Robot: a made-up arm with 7 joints. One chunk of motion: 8 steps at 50 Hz.
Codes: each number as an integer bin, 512 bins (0 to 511) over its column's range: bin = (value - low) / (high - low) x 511, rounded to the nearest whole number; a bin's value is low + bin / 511 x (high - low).
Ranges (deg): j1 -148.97..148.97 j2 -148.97..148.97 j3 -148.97..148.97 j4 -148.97..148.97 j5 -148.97..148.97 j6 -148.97..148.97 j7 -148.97..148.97
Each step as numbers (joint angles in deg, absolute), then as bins.
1 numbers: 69.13 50.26 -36.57 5.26 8.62 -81.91 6.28
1 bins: 374 342 193 265 270 115 266
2 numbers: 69.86 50.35 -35.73 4.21 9.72 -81.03 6.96
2 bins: 375 342 194 263 272 117 267
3 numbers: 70.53 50.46 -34.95 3.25 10.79 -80.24 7.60
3 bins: 376 342 196 261 274 118 269
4 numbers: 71.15 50.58 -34.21 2.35 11.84 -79.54 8.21
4 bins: 378 342 197 260 276 119 270
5 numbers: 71.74 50.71 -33.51 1.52 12.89 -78.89 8.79
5 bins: 379 342 198 258 278 120 271
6 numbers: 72.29 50.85 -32.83 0.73 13.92 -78.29 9.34
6 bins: 379 343 199 257 279 121 272
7 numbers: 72.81 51.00 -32.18 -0.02 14.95 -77.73 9.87
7 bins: 380 343 200 255 281 122 272
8 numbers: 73.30 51.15 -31.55 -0.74 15.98 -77.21 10.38
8 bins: 381 343 201 254 283 123 273
